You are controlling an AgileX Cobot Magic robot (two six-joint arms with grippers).
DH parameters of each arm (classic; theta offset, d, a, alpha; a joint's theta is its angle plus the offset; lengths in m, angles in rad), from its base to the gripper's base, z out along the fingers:
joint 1: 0 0.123 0 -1.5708
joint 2: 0.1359 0 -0.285 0
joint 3: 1.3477 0 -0.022 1.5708
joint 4: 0 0.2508 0 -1.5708
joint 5: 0 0 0.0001 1.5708
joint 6: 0 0.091 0 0
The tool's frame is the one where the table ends.
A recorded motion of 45 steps. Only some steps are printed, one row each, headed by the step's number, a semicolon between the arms.
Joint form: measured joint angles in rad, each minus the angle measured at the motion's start. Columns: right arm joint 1, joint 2, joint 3, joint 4, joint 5, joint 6; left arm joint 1, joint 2, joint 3, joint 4, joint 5, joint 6.
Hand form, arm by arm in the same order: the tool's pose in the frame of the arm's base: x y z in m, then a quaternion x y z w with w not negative. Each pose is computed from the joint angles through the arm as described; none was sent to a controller.
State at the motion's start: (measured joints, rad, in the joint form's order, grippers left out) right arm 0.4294 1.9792 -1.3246 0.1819 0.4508 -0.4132; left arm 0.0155 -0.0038 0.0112 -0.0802 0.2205 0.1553
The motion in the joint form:
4: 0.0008 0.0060 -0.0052 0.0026 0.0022 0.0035; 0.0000 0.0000 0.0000 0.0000 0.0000 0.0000
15: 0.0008 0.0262 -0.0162 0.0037 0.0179 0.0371; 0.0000 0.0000 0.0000 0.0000 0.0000 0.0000
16: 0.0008 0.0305 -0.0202 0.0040 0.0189 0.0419; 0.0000 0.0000 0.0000 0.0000 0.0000 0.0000
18: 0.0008 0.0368 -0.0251 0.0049 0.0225 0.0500; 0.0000 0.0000 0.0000 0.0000 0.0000 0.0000
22: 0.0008 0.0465 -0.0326 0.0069 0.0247 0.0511; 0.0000 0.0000 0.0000 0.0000 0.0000 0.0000
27: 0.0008 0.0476 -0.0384 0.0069 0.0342 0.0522; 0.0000 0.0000 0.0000 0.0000 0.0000 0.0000
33: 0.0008 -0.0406 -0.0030 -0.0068 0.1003 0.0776; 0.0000 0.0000 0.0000 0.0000 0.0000 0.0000
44: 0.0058 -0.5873 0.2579 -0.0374 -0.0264 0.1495; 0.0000 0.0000 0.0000 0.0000 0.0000 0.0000
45: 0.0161 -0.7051 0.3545 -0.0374 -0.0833 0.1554; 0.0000 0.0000 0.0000 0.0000 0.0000 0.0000
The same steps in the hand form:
4: 0.3788 0.1819 0.1724 -0.32795 0.90316 0.06404 0.26956; 0.0558 -0.0007 0.1897 0.02896 0.75427 0.02373 0.65549
15: 0.3803 0.1829 0.1662 -0.31381 0.91160 0.06883 0.25646; 0.0558 -0.0007 0.1897 0.02896 0.75427 0.02373 0.65549
16: 0.3811 0.1833 0.1654 -0.31160 0.91253 0.06955 0.25567; 0.0558 -0.0007 0.1897 0.02896 0.75427 0.02373 0.65549
18: 0.3820 0.1838 0.1639 -0.30788 0.91444 0.07088 0.25295; 0.0558 -0.0007 0.1897 0.02896 0.75427 0.02373 0.65549
22: 0.3835 0.1846 0.1617 -0.30688 0.91533 0.07161 0.25075; 0.0558 -0.0007 0.1897 0.02896 0.75427 0.02373 0.65549
27: 0.3838 0.1849 0.1624 -0.30702 0.91588 0.07216 0.24839; 0.0558 -0.0007 0.1897 0.02896 0.75427 0.02373 0.65549
33: 0.3686 0.1783 0.1868 -0.30424 0.91856 0.07415 0.24124; 0.0558 -0.0007 0.1897 0.02896 0.75427 0.02373 0.65549
44: 0.2774 0.1349 0.3143 -0.26358 0.85787 0.09284 0.43123; 0.0558 -0.0007 0.1897 0.02896 0.75427 0.02373 0.65549
45: 0.2506 0.1249 0.3219 -0.25842 0.84095 0.09875 0.46504; 0.0558 -0.0007 0.1897 0.02896 0.75427 0.02373 0.65549

